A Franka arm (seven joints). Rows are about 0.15 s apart.
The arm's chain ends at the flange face. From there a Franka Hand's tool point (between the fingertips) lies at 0.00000 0.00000 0.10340 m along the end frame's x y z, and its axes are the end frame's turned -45 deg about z.
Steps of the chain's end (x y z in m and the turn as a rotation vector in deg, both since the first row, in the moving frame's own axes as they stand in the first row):
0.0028 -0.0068 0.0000 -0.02 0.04 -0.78
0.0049 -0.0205 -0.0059 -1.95 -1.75 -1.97
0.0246 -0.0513 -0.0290 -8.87 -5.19 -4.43
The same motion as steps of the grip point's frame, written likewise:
0.0068 -0.0028 0.0000 -0.04 0.01 -0.78
0.0132 -0.0107 -0.0060 -0.14 -2.62 -1.97
0.0360 -0.0135 -0.0307 -2.60 -9.94 -4.43

